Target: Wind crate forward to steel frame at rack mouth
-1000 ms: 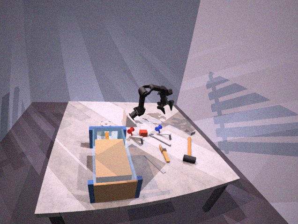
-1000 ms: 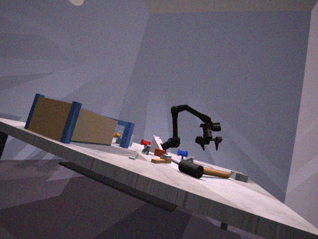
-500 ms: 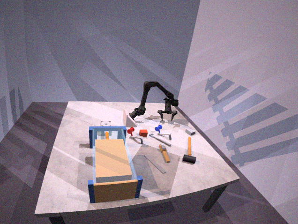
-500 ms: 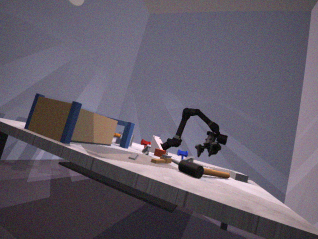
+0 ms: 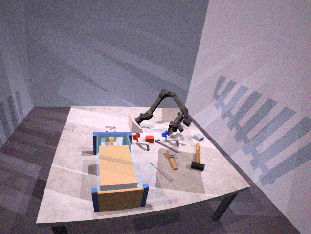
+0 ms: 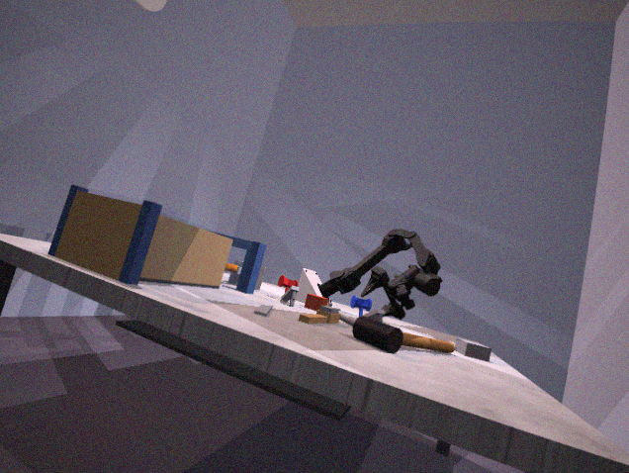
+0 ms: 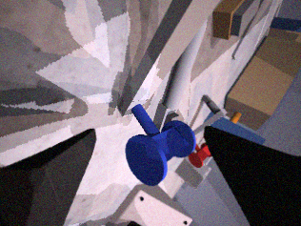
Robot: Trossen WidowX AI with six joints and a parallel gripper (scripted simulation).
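The winch handle lies 240 mm to the right of my gripper tip, 80 mm ahead of it and 20 mm below it. Also, from my gripper tip: red winch handle grip 270 mm to the right, 50 mm ahead, 10 mm below; grey block 320 mm to the left, 30 mm below, 10 mm behind; wooden brush 260 mm ahead, 40 mm to the right, 30 mm below.
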